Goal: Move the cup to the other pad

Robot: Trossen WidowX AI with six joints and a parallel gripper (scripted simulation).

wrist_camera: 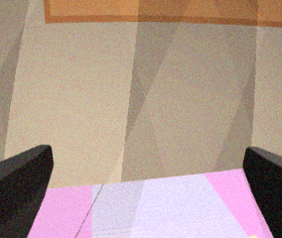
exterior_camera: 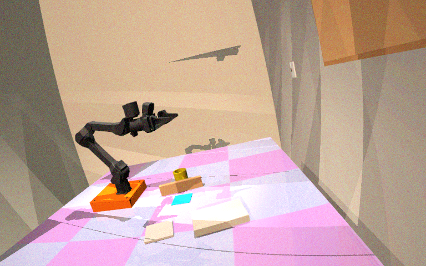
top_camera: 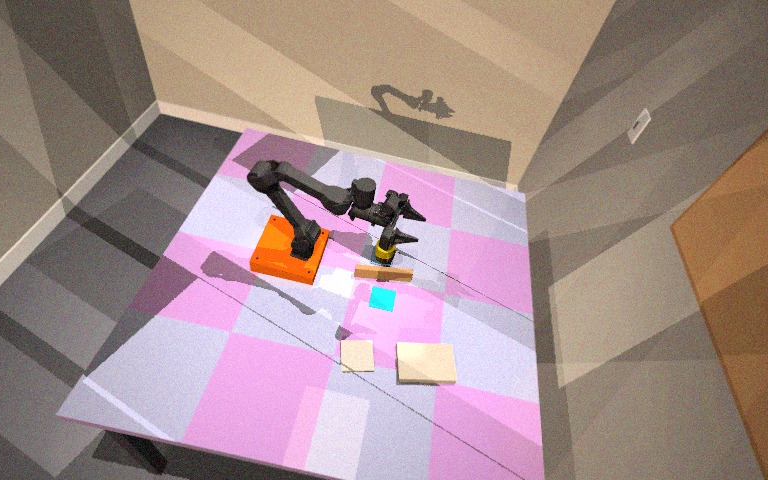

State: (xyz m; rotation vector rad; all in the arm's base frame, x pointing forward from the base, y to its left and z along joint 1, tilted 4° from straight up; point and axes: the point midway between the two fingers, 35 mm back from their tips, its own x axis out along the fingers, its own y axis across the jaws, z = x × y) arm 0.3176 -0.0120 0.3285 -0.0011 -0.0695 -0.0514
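My gripper tip is now 110 mm past the yellow cup, 150 mm to the right of it and 320 mm above it. From my gripper tip the other things lie so: wooden bar: 80 mm behind, 60 mm to the left, 340 mm below; then teal pad: 50 mm behind, 30 mm to the right, 370 mm below; then pale blue pad: 100 mm behind, 150 mm to the left, 370 mm below.
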